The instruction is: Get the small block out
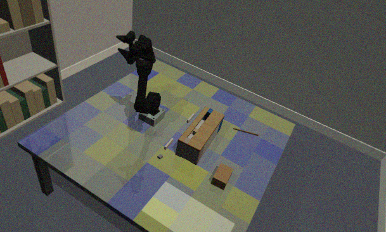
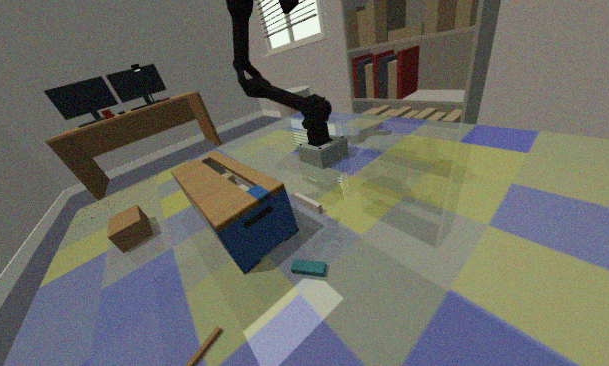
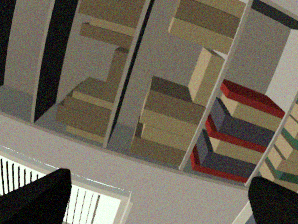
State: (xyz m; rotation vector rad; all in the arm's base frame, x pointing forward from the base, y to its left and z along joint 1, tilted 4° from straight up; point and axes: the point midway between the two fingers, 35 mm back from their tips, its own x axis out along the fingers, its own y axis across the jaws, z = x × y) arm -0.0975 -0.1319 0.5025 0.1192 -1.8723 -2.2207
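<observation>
My gripper tip is now 46 cm short of the long box, 23 cm to the right of it and 49 cm above it. Round my gripper tip: brown carton: 77 cm ahead, 7 cm to the left, 52 cm below; then grey block: 41 cm ahead, 5 cm to the right, 54 cm below; then thin rod: 69 cm ahead, 54 cm to the left, 55 cm below.
</observation>
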